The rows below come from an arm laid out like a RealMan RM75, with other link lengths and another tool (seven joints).
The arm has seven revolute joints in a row. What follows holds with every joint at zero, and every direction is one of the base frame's. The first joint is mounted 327.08 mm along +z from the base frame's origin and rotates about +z. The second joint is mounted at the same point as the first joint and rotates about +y. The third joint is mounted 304.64 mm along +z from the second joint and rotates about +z. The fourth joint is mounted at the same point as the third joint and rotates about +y. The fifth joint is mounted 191.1 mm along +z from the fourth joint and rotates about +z. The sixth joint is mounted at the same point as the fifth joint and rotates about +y. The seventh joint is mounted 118.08 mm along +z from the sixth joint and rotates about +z. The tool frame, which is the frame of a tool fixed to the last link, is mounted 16 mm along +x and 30 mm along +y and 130 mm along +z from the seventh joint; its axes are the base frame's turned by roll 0, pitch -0.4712 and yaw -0.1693 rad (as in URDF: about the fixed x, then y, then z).
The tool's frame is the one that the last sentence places.
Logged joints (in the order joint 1, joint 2, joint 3, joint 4, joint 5, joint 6, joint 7), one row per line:
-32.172, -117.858, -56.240, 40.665, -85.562, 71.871, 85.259
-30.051, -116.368, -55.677, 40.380, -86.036, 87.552, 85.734
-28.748, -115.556, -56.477, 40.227, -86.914, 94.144, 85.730
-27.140, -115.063, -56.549, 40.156, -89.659, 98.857, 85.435
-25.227, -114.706, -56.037, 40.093, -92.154, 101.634, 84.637
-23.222, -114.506, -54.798, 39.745, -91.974, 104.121, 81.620
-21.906, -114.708, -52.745, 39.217, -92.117, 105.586, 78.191
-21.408, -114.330, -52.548, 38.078, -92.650, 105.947, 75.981
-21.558, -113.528, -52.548, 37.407, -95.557, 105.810, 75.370
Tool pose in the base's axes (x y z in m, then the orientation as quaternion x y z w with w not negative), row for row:
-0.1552, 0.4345, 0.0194, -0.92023, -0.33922, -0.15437, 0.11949
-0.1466, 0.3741, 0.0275, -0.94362, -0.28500, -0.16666, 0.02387
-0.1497, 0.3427, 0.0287, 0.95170, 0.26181, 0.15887, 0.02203
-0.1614, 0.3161, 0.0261, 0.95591, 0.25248, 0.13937, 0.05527
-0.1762, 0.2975, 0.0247, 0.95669, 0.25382, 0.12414, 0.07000
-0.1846, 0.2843, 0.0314, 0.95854, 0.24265, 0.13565, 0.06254
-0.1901, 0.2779, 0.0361, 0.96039, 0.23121, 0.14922, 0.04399
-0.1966, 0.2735, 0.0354, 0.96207, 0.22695, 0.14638, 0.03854
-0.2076, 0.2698, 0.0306, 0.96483, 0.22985, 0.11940, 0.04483
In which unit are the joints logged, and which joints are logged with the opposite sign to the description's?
The joints are logged in degrees. Opposite sign: joint 3, joint 5, joint 7.
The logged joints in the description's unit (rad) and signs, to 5 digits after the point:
-0.56151, -2.05701, 0.98157, 0.70974, 1.49334, 1.25439, -1.48805
-0.52449, -2.03100, 0.97175, 0.70476, 1.50161, 1.52807, -1.49634
-0.50175, -2.01683, 0.98571, 0.70209, 1.51694, 1.64312, -1.49627
-0.47368, -2.00823, 0.98697, 0.70085, 1.56484, 1.72538, -1.49112
-0.44029, -2.00200, 0.97803, 0.69975, 1.60839, 1.77385, -1.47719
-0.40530, -1.99851, 0.95641, 0.69368, 1.60525, 1.81725, -1.42454
-0.38233, -2.00203, 0.92057, 0.68447, 1.60774, 1.84282, -1.36469
-0.37364, -1.99543, 0.91714, 0.66459, 1.61705, 1.84912, -1.32612
-0.37626, -1.98144, 0.91714, 0.65288, 1.66778, 1.84673, -1.31545

